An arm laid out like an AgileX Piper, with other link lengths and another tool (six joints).
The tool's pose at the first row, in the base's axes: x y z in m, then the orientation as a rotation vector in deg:
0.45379 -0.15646 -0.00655 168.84 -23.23 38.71
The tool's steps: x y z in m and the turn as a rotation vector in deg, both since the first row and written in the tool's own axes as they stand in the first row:
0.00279 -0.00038 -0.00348 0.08 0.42 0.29
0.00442 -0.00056 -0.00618 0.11 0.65 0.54
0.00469 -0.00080 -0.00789 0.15 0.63 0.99
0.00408 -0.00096 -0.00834 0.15 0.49 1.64
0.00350 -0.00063 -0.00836 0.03 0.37 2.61
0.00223 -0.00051 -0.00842 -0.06 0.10 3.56
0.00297 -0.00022 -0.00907 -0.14 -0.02 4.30
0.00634 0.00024 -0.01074 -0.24 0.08 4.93
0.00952 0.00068 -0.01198 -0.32 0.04 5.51
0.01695 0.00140 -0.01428 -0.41 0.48 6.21
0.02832 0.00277 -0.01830 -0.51 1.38 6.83
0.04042 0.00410 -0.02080 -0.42 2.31 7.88
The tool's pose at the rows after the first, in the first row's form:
0.45487 -0.15624 -0.00221 168.72 -23.61 39.38
0.45521 -0.15606 0.00092 168.64 -23.96 39.76
0.45480 -0.15564 0.00257 168.68 -24.63 39.80
0.45413 -0.15528 0.00270 168.73 -25.62 39.67
0.45353 -0.15545 0.00248 168.65 -27.11 39.55
0.45237 -0.15526 0.00197 168.65 -28.59 39.22
0.45266 -0.15562 0.00289 168.59 -29.73 39.10
0.45476 -0.15661 0.00589 168.41 -30.69 39.27
0.45688 -0.15760 0.00841 168.31 -31.58 39.23
0.46217 -0.15971 0.01376 167.97 -32.61 39.90
0.46998 -0.16312 0.02240 167.40 -33.47 41.23
0.47906 -0.16689 0.03000 166.93 -34.95 42.71

